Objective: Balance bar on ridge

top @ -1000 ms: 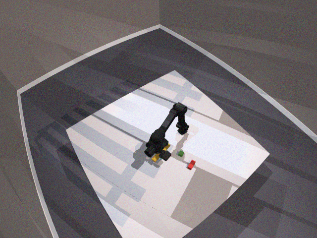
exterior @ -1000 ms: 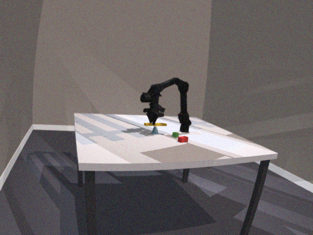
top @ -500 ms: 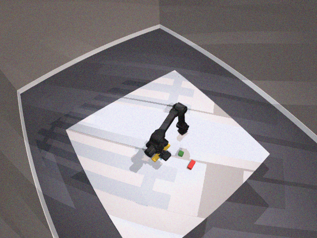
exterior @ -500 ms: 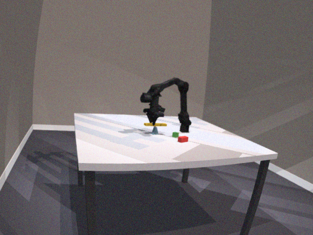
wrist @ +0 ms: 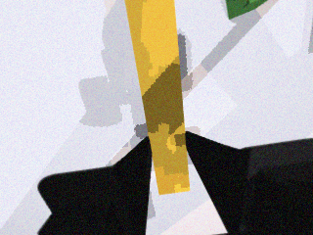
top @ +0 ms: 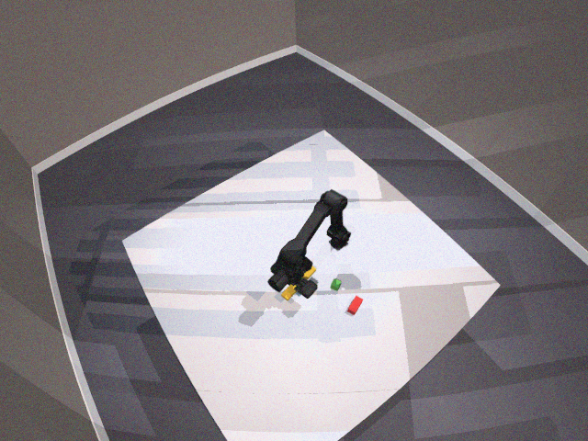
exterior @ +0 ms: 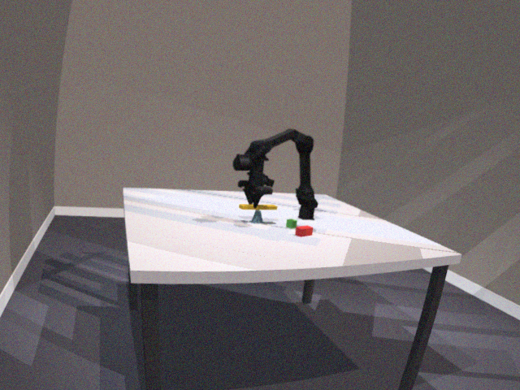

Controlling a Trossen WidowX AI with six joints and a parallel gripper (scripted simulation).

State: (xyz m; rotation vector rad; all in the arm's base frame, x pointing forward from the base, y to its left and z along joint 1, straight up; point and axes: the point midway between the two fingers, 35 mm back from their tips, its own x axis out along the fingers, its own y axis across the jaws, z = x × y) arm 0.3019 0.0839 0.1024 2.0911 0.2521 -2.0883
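Right now my gripper tip is 3 cm past the yellow bar and 1 cm to the left of it. Also, from my gripper tip: red block 16 cm behind, 20 cm to the left, 5 cm below; green cube 15 cm behind, 7 cm to the left, 5 cm below.
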